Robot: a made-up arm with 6 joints. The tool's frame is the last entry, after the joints.
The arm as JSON. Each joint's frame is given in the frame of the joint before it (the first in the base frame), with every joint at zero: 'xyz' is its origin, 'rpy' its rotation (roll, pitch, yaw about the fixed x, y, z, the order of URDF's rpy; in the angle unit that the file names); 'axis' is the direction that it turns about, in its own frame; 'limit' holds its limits. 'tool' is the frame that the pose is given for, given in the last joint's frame.
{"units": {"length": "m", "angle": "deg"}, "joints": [
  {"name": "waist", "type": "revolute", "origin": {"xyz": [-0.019, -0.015, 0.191], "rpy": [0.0, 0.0, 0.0]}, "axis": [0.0, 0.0, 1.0], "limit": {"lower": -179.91, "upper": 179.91}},
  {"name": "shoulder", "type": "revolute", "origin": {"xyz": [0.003, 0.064, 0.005], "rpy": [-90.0, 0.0, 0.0]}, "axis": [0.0, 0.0, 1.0], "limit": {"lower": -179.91, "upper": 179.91}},
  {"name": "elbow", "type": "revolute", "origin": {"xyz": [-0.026, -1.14, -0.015], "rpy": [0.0, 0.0, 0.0]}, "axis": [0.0, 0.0, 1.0], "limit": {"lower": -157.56, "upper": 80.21}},
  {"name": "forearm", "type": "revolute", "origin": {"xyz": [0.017, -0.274, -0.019], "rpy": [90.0, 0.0, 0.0]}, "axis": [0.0, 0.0, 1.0], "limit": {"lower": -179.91, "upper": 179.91}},
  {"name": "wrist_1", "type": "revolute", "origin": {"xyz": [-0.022, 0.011, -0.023], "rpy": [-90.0, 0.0, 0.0]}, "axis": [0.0, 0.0, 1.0], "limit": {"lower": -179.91, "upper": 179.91}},
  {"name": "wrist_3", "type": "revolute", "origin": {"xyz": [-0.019, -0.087, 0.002], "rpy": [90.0, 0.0, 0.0]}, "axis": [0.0, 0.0, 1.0], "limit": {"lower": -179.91, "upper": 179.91}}
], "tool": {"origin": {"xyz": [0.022, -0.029, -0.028], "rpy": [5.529, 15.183, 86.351]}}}
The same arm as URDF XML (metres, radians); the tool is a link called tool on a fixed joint. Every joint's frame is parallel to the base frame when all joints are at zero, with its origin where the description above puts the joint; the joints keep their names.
<robot name="arm">
<joint name="tool_fixed" type="fixed"><parent link="link6"/><child link="tool"/><origin xyz="0.022 -0.029 -0.028" rpy="0.0965 0.265 1.5071"/></joint>
<joint name="wrist_3" type="revolute"><parent link="link5"/><child link="link6"/><origin xyz="-0.019 0.002 0.087" rpy="0 0 0"/><axis xyz="0 0 1"/><limit lower="-3.14" upper="3.14"/></joint>
<joint name="wrist_1" type="revolute"><parent link="link4"/><child link="link5"/><origin xyz="-0.022 0.011 -0.023" rpy="0 0 0"/><axis xyz="0 1 0"/><limit lower="-3.14" upper="3.14"/></joint>
<joint name="forearm" type="revolute"><parent link="link3"/><child link="link4"/><origin xyz="0.017 -0.019 0.274" rpy="0 0 0"/><axis xyz="0 0 1"/><limit lower="-3.14" upper="3.14"/></joint>
<joint name="elbow" type="revolute"><parent link="link2"/><child link="link3"/><origin xyz="-0.026 -0.015 1.14" rpy="0 0 0"/><axis xyz="0 1 0"/><limit lower="-2.7499" upper="1.3999"/></joint>
<joint name="shoulder" type="revolute"><parent link="link1"/><child link="link2"/><origin xyz="0.003 0.064 0.005" rpy="0 0 0"/><axis xyz="0 1 0"/><limit lower="-3.14" upper="3.14"/></joint>
<joint name="waist" type="revolute"><parent link="base"/><child link="link1"/><origin xyz="-0.019 -0.015 0.191" rpy="0 0 0"/><axis xyz="0 0 1"/><limit lower="-3.14" upper="3.14"/></joint>
<link name="base"/>
<link name="link1"/>
<link name="link2"/>
<link name="link3"/>
<link name="link4"/>
<link name="link5"/>
<link name="link6"/>
<link name="tool"/>
</robot>

